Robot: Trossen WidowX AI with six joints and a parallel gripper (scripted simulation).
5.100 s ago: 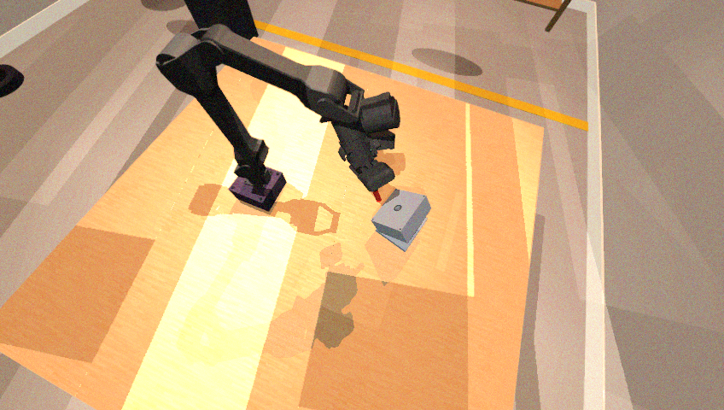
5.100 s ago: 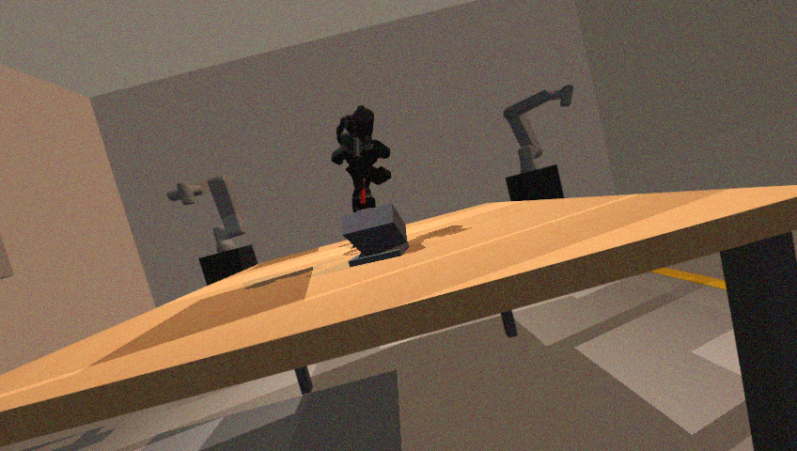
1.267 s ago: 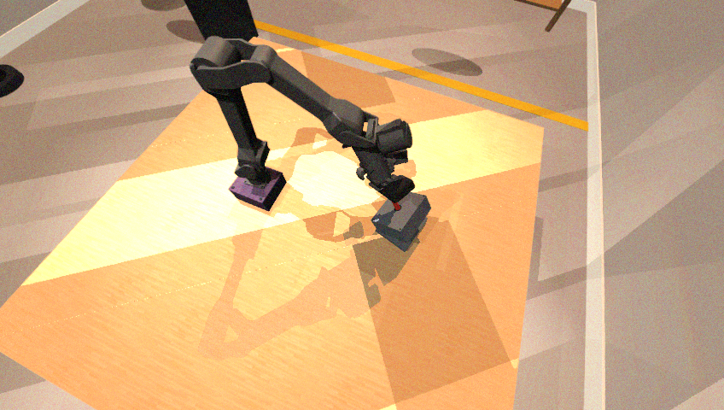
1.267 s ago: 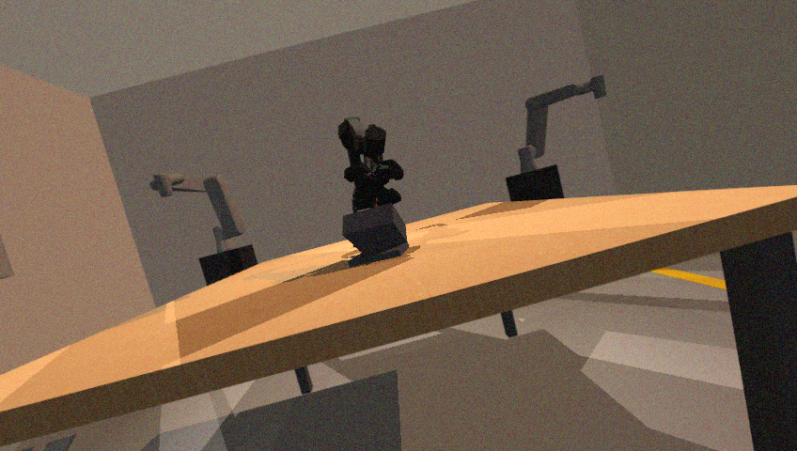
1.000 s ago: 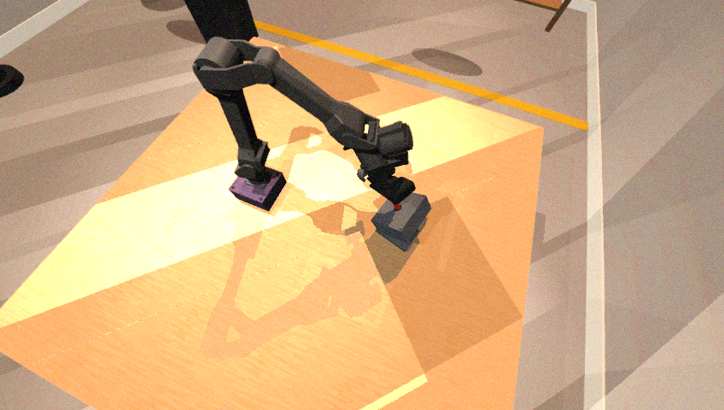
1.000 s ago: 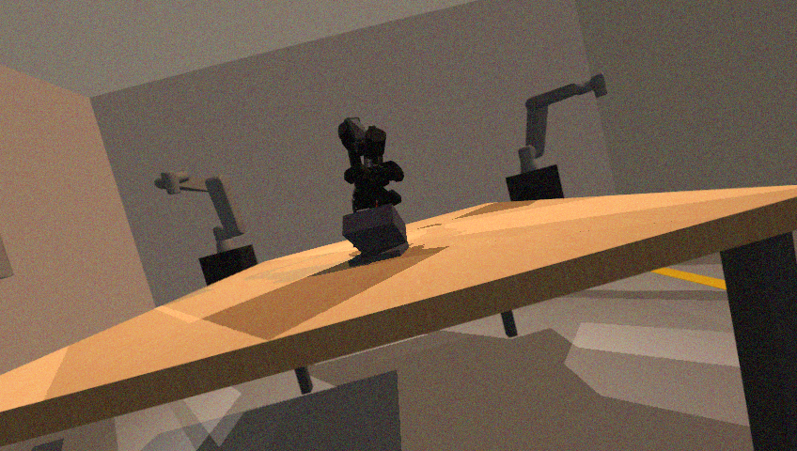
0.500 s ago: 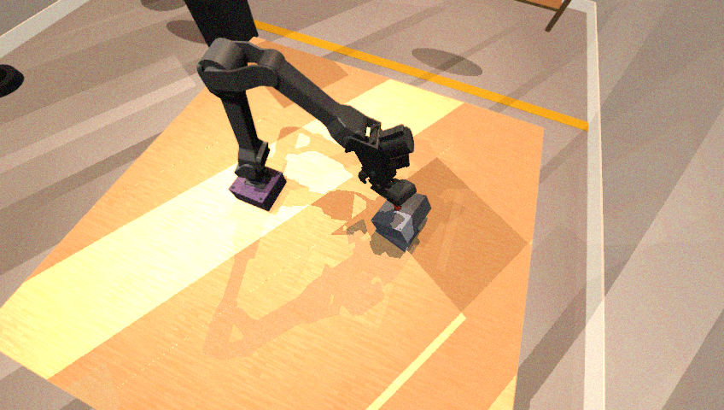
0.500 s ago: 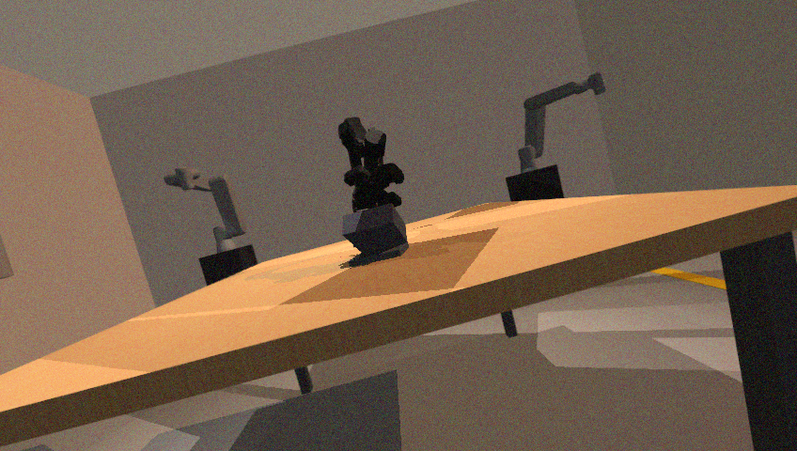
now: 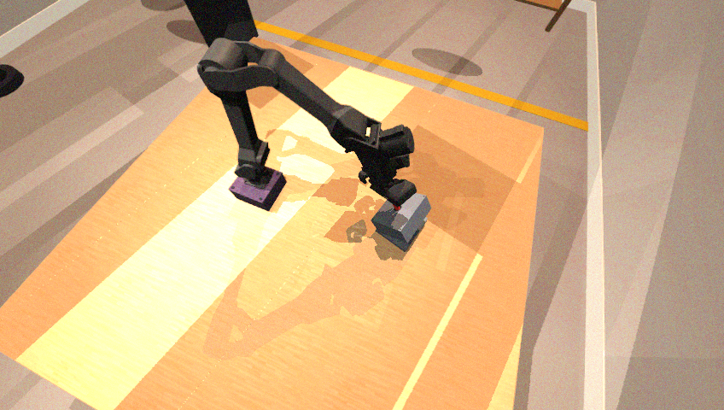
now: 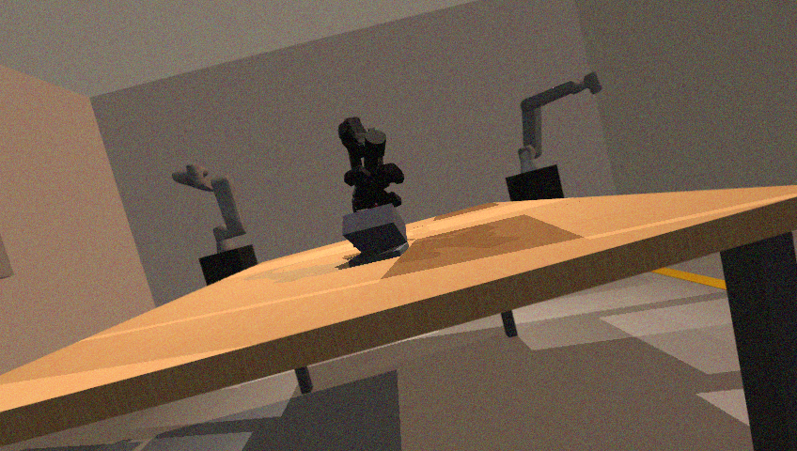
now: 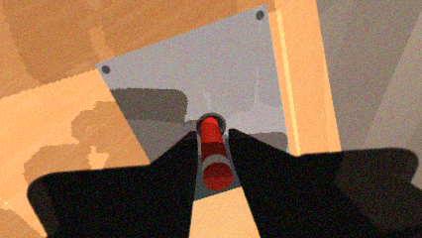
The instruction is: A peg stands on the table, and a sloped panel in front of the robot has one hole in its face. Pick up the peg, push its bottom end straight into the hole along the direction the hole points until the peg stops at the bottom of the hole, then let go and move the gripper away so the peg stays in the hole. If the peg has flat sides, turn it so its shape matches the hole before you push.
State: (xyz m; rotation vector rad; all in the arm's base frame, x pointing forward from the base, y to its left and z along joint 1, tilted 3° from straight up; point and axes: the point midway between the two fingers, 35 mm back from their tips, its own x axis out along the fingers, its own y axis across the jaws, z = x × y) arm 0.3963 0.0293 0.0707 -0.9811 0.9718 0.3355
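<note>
My gripper tip is now 1 cm below the red round peg and 1 cm past it. The rest, counted from my gripper tip: grey sloped panel: 3 cm below, 2 cm ahead, 1 cm to the right.
</note>
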